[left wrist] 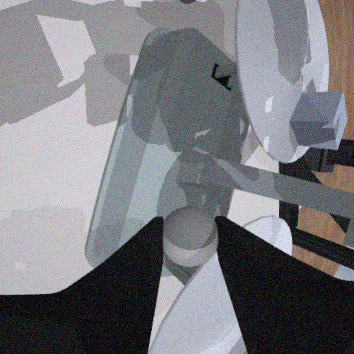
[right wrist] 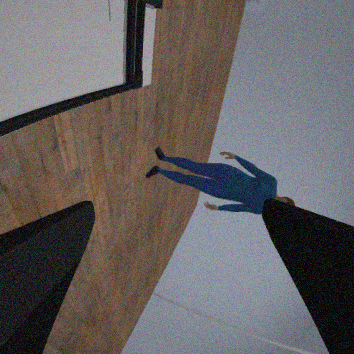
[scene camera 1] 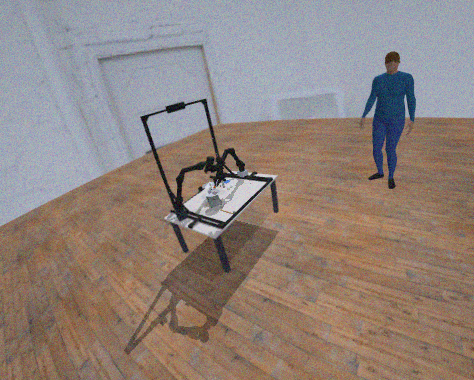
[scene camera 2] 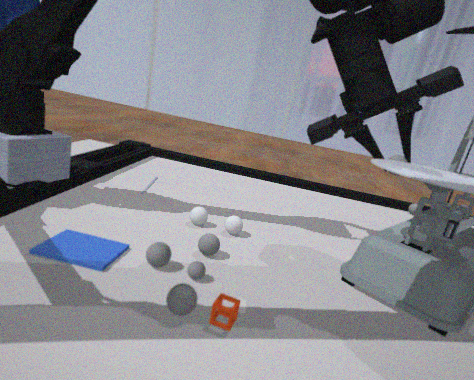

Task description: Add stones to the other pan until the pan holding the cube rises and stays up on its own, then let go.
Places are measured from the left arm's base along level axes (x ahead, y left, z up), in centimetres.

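Where they show: left gripper, fingertip midpoint: [left wrist: 188,224] [scene camera 1: 216,186]; right gripper, fingertip midpoint: [right wrist: 179,208] [scene camera 1: 226,168] [scene camera 2: 445,7]; left arm's base, origin of the base link: [scene camera 1: 242,170] [scene camera 2: 16,129]; right arm's base, origin of the base link: [left wrist: 331,150] [scene camera 1: 180,210].
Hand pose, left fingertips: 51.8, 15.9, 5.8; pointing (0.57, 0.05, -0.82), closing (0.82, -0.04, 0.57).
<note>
Each offset is from my left fingertips to the top centre of the thing, as dx, dy, dz. "*": to the spot under its first point.
My left gripper [scene camera 2: 393,159] [left wrist: 188,224] is shut on a grey stone @[-0.2, -0.4, +1.7] [left wrist: 190,242]. In scene camera 2 its fingertips are at the edge of a white pan @[* +3.7, -8.0, +1.0] [scene camera 2: 440,175], which hides most of the stone. The left wrist view shows part of this pan @[* +0.1, -4.6, +1.0] [left wrist: 202,305] below the stone; whether they touch is unclear. The balance scale @[* +1.4, -11.0, -9.7] [scene camera 2: 390,262] [left wrist: 115,190] has a grey-green base. The other pan @[+11.0, +9.1, -0.2] [left wrist: 254,85] carries a grey-blue cube @[+12.0, +4.9, +2.8] [left wrist: 320,120] at the upper right. Which pan stands higher cannot be told. My right gripper [right wrist: 179,208] is open and empty, away from the scale.
In scene camera 2, white stones @[-25.1, -7.5, -11.8] [scene camera 2: 198,216] @[-19.6, -6.6, -11.8] [scene camera 2: 233,225] and grey stones @[-19.5, -15.5, -11.8] [scene camera 2: 209,244] @[-22.7, -21.9, -11.8] [scene camera 2: 159,254] @[-16.4, -27.6, -11.8] [scene camera 2: 182,299] lie on the table, with an orange open cube @[-12.5, -26.3, -12.6] [scene camera 2: 226,310] and a blue mat @[-30.8, -24.5, -14.1] [scene camera 2: 80,250]. A person [scene camera 1: 395,100] [right wrist: 250,187] stands beyond the table.
</note>
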